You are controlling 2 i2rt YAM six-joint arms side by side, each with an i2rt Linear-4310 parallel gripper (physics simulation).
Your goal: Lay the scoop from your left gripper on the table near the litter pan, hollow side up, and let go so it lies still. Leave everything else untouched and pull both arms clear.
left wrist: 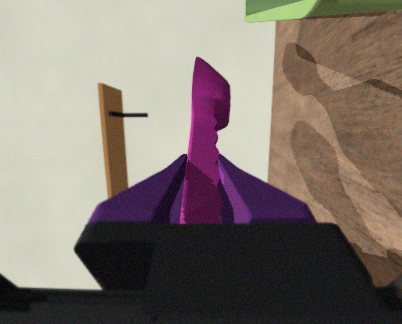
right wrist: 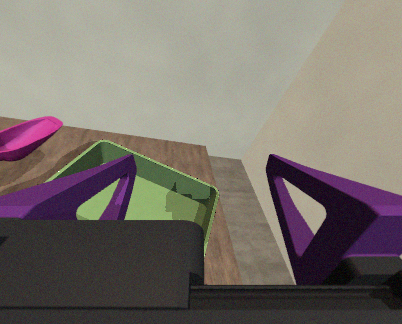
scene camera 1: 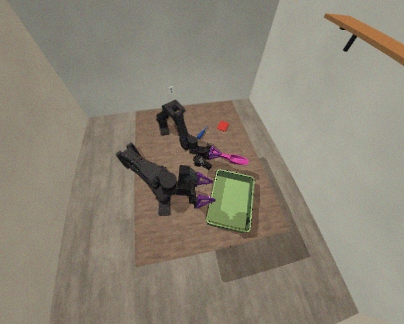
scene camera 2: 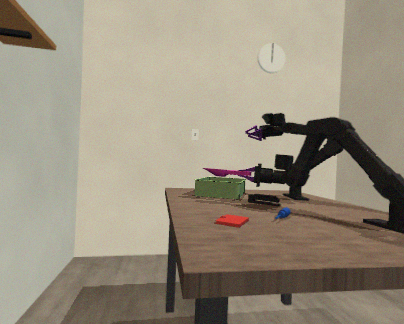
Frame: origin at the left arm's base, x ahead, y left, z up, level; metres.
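Where they show: left gripper, fingertip midpoint: point(left wrist: 201, 162) point(scene camera 1: 221, 154) point(scene camera 2: 238, 172); right gripper, fingertip midpoint: point(right wrist: 201, 161) point(scene camera 1: 214, 190) point(scene camera 2: 246, 133); left arm's base, origin of the base link: point(scene camera 1: 163, 126) point(scene camera 2: 402, 230); right arm's base, origin of the base link: point(scene camera 1: 165, 199) point(scene camera 2: 295, 197).
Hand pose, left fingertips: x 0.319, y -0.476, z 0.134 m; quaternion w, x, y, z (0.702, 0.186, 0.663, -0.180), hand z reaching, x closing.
Each offset is from my left fingertips to the top centre of the thing. Level surfaces: height alone.
The pink scoop {dx +0.046, dy -0.036, dz +0.014 m} point(scene camera 1: 239, 160) point(scene camera 2: 216, 172) point(left wrist: 206, 100) point(right wrist: 30, 138) is held in the air above the table, roughly level, with its hollow facing up. My left gripper point(scene camera 1: 218, 152) point(scene camera 2: 251, 173) point(left wrist: 201, 162) is shut on its handle. The green litter pan {dx -0.024, dy -0.274, dz -0.050 m} point(scene camera 1: 228, 228) point(scene camera 2: 220, 189) point(left wrist: 310, 10) point(right wrist: 165, 175) stands on the table; in scene camera 1 the scoop shows just above the pan's upper edge, apart from it. My right gripper point(scene camera 1: 214, 191) point(scene camera 2: 247, 132) point(right wrist: 201, 161) is open and empty, high above the table near the pan's left side in scene camera 1.
A red flat block {dx +0.162, dy +0.347, dz -0.120 m} point(scene camera 1: 223, 126) point(scene camera 2: 232, 220) and a blue tool {dx -0.024, dy +0.318, dz -0.106 m} point(scene camera 1: 202, 133) point(scene camera 2: 284, 213) lie on the wooden table {dz -0.134 m} point(scene camera 1: 175, 240) point(scene camera 2: 300, 250). A black object {dx -0.111, dy +0.045, dz -0.094 m} point(scene camera 2: 263, 200) lies below the left gripper in scene camera 2. An orange-brown shelf point(scene camera 1: 375, 37) point(scene camera 2: 25, 22) point(left wrist: 115, 150) is on the wall.
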